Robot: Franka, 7 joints.
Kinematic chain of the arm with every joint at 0, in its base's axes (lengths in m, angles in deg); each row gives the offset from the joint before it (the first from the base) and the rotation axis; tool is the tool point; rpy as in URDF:
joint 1: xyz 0 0 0.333 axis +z
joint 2: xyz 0 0 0 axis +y
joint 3: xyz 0 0 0.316 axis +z
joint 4: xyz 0.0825 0 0 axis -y
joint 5: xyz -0.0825 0 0.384 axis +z
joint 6: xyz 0 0 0 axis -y
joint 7: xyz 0.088 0 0 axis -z
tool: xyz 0 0 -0.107 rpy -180 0 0
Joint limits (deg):
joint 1: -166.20..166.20
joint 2: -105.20..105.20
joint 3: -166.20..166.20
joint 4: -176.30..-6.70
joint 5: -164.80..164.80
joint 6: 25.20..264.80
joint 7: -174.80..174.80
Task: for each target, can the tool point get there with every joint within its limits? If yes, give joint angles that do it. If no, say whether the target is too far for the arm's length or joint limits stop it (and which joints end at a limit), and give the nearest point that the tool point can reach.
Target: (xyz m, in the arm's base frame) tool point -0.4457 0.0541 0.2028
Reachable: yes | joints 61.72 -79.41 116.44 -109.58 -18.97 57.77 -80.15
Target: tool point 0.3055 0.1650 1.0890
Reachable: yes | joints 49.39 24.01 -72.66 -23.65 28.01 188.30 -17.95
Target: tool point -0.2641 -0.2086 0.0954
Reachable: yes | joints -90.30 28.72 -38.48 -152.44 -91.59 132.15 -111.76
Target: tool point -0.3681 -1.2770 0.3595
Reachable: no: too far | nearest point -0.2376 -0.8242 0.3501 | short by 0.471 m
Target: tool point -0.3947 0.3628 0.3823
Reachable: yes | joints 62.15 80.27 104.51 -116.11 -64.30 83.16 88.07
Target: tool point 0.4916 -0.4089 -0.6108
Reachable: no: too far | nearest point 0.3872 -0.3221 -0.3129 | short by 0.327 m
